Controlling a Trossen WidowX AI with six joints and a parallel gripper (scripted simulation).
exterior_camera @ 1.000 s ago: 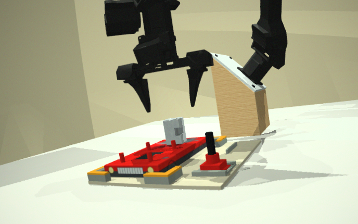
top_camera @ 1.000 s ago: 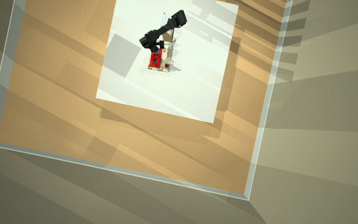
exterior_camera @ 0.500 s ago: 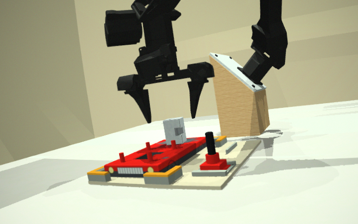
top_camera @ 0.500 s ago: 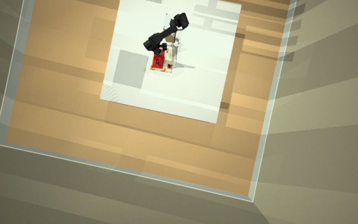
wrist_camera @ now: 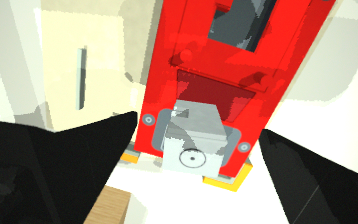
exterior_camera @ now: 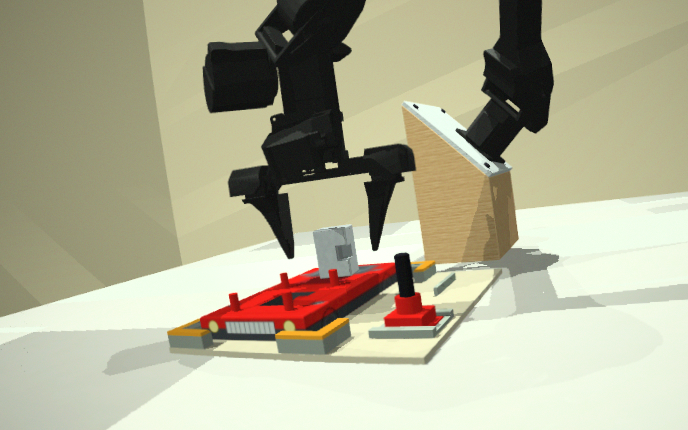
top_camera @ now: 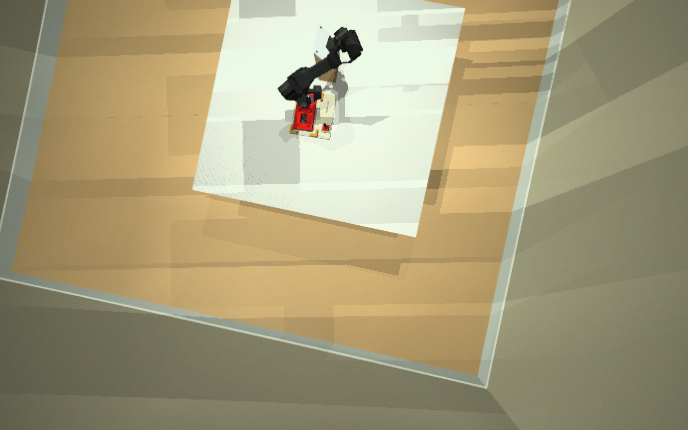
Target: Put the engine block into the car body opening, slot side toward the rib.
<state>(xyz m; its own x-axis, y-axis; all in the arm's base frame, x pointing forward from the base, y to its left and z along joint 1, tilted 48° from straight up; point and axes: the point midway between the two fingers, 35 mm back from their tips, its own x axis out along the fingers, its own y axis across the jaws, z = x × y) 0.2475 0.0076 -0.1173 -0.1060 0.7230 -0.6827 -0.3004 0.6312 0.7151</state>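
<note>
Now: the grey engine block 1 cm to the left of my gripper tip.
</note>
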